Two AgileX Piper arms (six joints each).
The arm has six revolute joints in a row. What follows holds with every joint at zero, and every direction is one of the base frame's.
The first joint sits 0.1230 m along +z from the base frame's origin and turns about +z.
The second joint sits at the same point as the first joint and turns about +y.
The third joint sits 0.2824 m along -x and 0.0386 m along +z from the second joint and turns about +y.
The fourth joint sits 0.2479 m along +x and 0.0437 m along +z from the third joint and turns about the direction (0.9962, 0, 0.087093).
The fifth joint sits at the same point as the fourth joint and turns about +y.
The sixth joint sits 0.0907 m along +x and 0.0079 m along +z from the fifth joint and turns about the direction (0.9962, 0, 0.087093).
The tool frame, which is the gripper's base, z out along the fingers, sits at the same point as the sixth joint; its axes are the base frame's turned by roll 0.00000, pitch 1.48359 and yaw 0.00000 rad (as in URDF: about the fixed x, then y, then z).
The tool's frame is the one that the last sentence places.
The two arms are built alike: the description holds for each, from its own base.
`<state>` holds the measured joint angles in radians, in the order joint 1, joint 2, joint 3, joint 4, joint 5, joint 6, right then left.
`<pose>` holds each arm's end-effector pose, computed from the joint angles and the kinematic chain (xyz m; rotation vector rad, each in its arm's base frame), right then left.
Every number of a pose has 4 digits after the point. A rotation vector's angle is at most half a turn.
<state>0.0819 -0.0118 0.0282 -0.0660 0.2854 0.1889 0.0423 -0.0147 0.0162 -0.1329 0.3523 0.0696</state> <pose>0.0546 0.0028 0.1785 0.0524 1.7859 0.1326 0.0530 -0.0019 0.1770 -0.0573 1.8337 -0.0510</pose>
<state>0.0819 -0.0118 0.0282 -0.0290 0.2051 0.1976 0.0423 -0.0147 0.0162 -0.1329 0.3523 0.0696</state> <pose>0.0558 0.0040 0.1857 0.0790 1.7065 0.1820 0.0530 -0.0019 0.1770 -0.0573 1.8337 -0.0510</pose>
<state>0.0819 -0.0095 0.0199 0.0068 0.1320 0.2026 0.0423 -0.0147 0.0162 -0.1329 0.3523 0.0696</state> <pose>0.0563 0.0047 0.1950 0.1031 1.6274 0.2246 0.0530 -0.0019 0.1770 -0.0573 1.8337 -0.0510</pose>
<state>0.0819 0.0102 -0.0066 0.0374 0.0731 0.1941 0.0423 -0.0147 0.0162 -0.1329 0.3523 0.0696</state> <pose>0.0569 0.0049 0.2082 0.1148 1.5614 0.2490 0.0530 -0.0019 0.1770 -0.0573 1.8337 -0.0510</pose>
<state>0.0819 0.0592 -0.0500 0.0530 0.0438 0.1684 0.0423 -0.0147 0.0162 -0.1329 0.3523 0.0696</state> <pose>0.0594 0.0051 0.2227 0.1055 1.5379 0.2427 0.0530 -0.0019 0.1770 -0.0573 1.8337 -0.0510</pose>
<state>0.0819 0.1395 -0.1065 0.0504 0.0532 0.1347 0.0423 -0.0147 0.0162 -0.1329 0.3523 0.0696</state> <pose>0.0657 0.0056 0.2361 0.0790 1.5716 0.2117 0.0530 -0.0019 0.1770 -0.0573 1.8337 -0.0510</pose>
